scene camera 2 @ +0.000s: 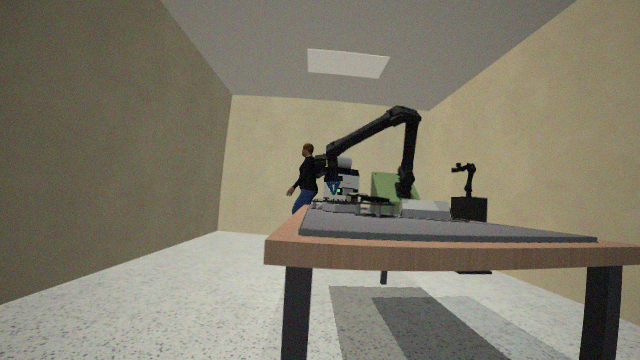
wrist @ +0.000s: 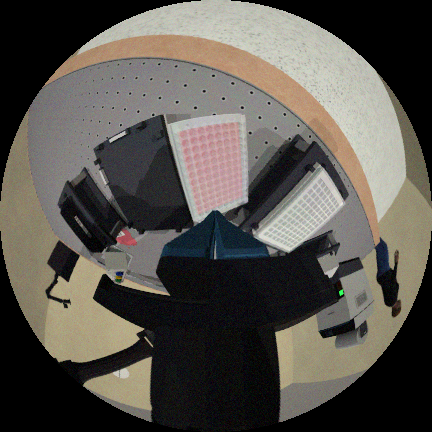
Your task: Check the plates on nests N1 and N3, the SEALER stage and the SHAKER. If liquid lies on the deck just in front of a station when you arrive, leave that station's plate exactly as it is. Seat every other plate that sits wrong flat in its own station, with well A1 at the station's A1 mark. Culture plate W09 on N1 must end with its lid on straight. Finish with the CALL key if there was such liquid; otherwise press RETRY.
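Frame: origin at the arm's base, x left, y ahead, z down, level; millimetres.
Seen in the pictures: gripper, fingertip midpoint: [scene camera 2: 333,195] [wrist: 214,215]; arm's base, link origin: [scene camera 2: 402,191].
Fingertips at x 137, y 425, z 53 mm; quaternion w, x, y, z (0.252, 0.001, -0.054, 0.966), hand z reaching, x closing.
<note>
Offsets run from my fingertips to a thing's top centre. "pt": to the spot under its first point.
A plate with pink wells @[dy +20, dx +12, dz +32 mm] [wrist: 212,162] lies at the right edge of a black station @[pt dy -24, dx +78, dz +30 mm] [wrist: 145,185], partly beyond it; whether it is tilted is hard to tell. A white plate @[dy +38, dx -115, dz +21 mm] [wrist: 302,210] sits over a second black station @[pt dy +54, dx -76, dz +80 mm] [wrist: 280,175] at the right of the wrist view. My gripper [wrist: 214,215] [scene camera 2: 333,192] is shut and empty, its tips showing at the near edge of the pink plate; contact cannot be told. Station names, A1 marks and any liquid cannot be made out. The CALL and RETRY keys cannot be identified.
A third black station @[dy -182, dx +222, dz +16 mm] [wrist: 82,215] stands at the left, near a red piece @[pt dy -246, dx +122, dz +85 mm] [wrist: 126,237]. A grey machine @[pt dy -28, dx -625, dz -109 mm] [wrist: 350,300] with a green light stands at the right. A green panel [scene camera 2: 384,186] and a pale box @[dy -433, dx +160, dz +1 mm] [scene camera 2: 425,209] stand on the table. A person [scene camera 2: 306,172] is behind.
</note>
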